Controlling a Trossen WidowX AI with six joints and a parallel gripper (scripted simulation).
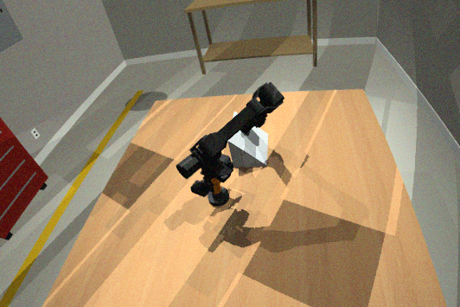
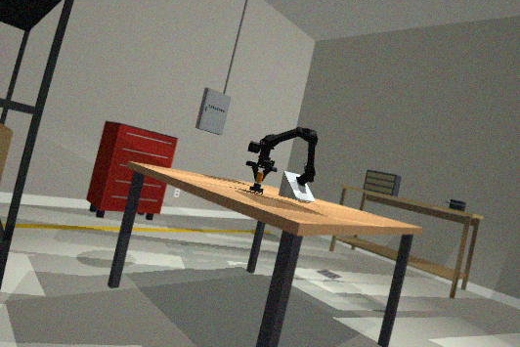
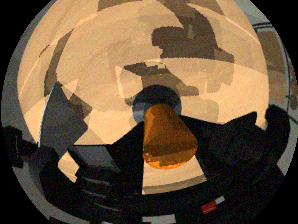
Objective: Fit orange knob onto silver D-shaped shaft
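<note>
The dark round pedestal is 3 cm below my gripper tip. From my gripper tip the other things lie so: orange knob (3 cm above).
</note>
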